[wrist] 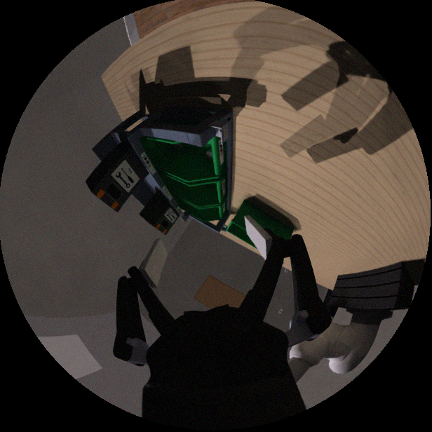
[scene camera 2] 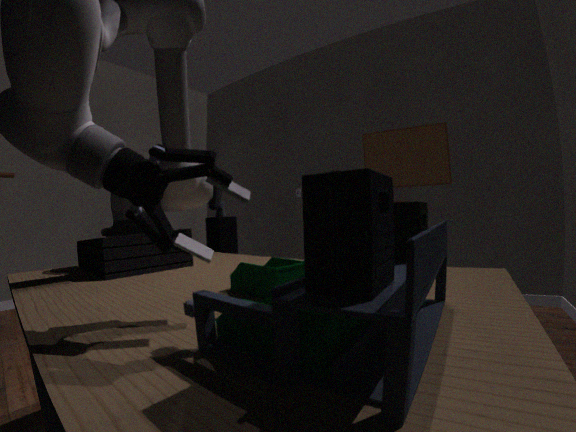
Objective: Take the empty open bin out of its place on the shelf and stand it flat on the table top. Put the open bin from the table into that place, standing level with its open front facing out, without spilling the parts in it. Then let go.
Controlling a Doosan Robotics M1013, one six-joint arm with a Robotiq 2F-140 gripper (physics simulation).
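Where they show: gripper, between the fingertips: (scene camera 2: 228,229); arm's base, origin of its link: (scene camera 2: 134,234).
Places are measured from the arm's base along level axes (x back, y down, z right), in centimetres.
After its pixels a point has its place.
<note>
A grey-blue shelf (scene camera 2: 427,265) @(x -100.6, y -0.3, z 10.7 cm) (wrist: 172,134) stands on the table and holds three green bins in a row. The near bin (wrist: 175,157) shows a small grey shape inside; the middle bin (wrist: 200,192) and the far bin (wrist: 202,212) are too dark and oblique to tell whether they are empty. In the scene view dark green shows under the shelf top. Another green bin (scene camera 2: 250,280) @(x -60.0, y 8.9, z -3.8 cm) (wrist: 267,220) stands on the table beside the shelf; its contents are hidden. My gripper (scene camera 2: 218,220) @(x -69.7, y -3.6, z 9.6 cm) (wrist: 203,236) is open and empty, tilted in the air above the table, apart from shelf and bins.
Two black toolboxes (scene camera 2: 340,235) @(x -93.5, y -3.6, z 15.8 cm) (scene camera 2: 411,225) @(x -94.6, y -3.3, z -6.7 cm) (wrist: 117,175) (wrist: 160,212) stand on top of the shelf. The wooden table (scene camera 2: 490,320) @(x -107.5, y 12.6, z -10.7 cm) (wrist: 300,195) carries the arm's dark ribbed base (scene camera 2: 145,255) @(x -14.5, y 6.4, z 2.0 cm) (wrist: 370,290). A raised panel runs along the shelf's back.
</note>
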